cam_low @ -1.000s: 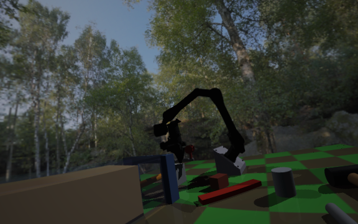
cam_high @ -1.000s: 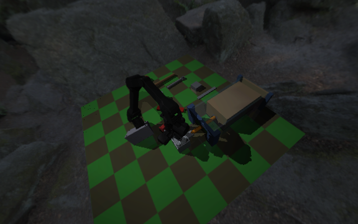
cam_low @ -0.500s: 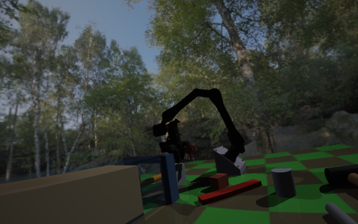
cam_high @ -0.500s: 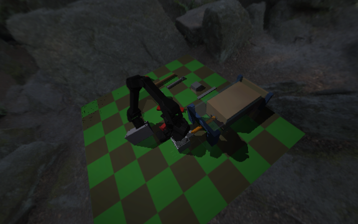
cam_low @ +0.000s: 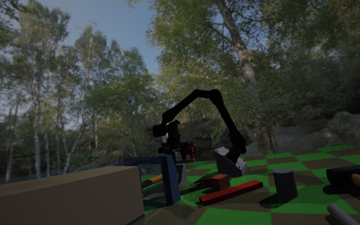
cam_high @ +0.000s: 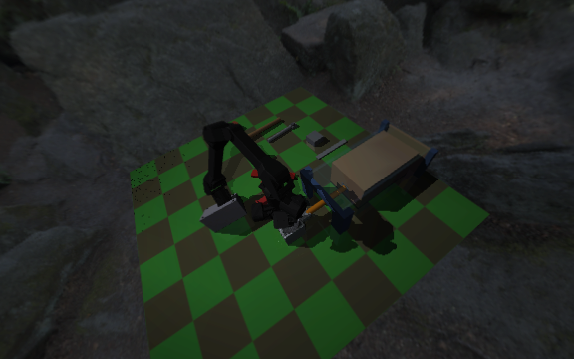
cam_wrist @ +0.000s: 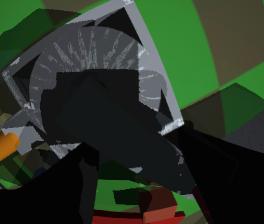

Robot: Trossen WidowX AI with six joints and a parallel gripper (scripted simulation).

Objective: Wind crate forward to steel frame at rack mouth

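Now: gripper tip 3 cm to the right of the winch handle, 2 cm below it and 1 cm past it. Round my gripper tip: winch (6 cm below, 4 cm to the right); blue steel frame (17 cm ahead, 4 cm to the right, 1 cm above); red grip (6 cm to the left, 5 cm above, 2 cm behind).
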